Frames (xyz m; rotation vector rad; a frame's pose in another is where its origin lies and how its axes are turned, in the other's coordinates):
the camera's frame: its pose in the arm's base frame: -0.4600 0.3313 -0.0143 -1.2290 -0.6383 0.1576
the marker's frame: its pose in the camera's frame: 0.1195 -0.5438 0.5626 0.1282 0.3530 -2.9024
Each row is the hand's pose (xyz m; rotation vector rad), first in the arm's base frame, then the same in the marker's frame.
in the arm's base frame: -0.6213 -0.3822 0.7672 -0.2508 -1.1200 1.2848
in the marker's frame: 0.4661 0.5758 -0.7617 -1.4404 -0.8029 -2.4367
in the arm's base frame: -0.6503 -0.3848 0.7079 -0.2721 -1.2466 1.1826
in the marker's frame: 0.5019 0.5207 -0.7681 -1.5561 -0.7286 -2.5361
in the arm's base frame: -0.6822 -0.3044 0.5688 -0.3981 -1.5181 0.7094
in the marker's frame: 0.5063 0.3584 -0.7464 1.3856 0.3336 2.3998
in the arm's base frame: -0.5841 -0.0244 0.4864 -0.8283 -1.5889 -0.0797
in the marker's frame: 0.2796 0.1755 -0.6466 0.7633 -0.3473 2.1335
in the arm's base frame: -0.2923 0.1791 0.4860 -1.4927 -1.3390 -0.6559
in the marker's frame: -0.0689 0.1167 -0.6878 0.1318 -1.0860 1.9451
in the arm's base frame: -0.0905 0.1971 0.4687 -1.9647 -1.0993 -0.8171
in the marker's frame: -0.2335 0.1122 -0.8070 -0.1800 -1.5675 1.8417
